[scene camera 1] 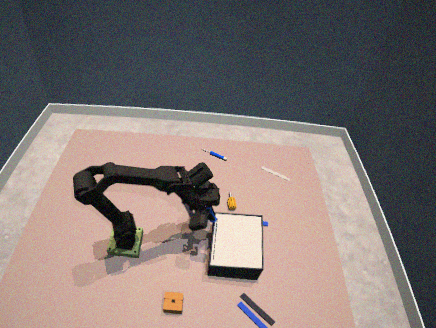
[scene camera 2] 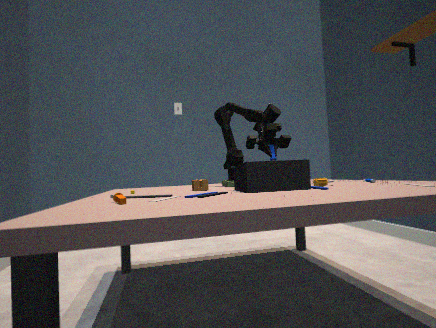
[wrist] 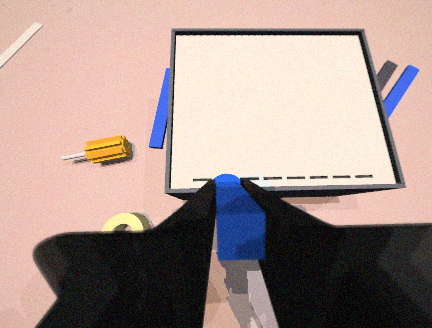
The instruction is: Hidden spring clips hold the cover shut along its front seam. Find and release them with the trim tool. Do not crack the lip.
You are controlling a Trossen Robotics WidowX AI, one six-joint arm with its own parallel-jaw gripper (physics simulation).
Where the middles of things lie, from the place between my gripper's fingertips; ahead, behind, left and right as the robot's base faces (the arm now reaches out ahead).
The cover (scene camera 1: 238, 243) is 90 mm ahead of my hand, 60 mm to the right of it and 40 mm below it. From my hand the other things lie so: blue trim tool (wrist: 240, 221) 10 mm behind; yellow-handled screwdriver (wrist: 117, 147) 80 mm ahead, 170 mm to the left, 110 mm below.
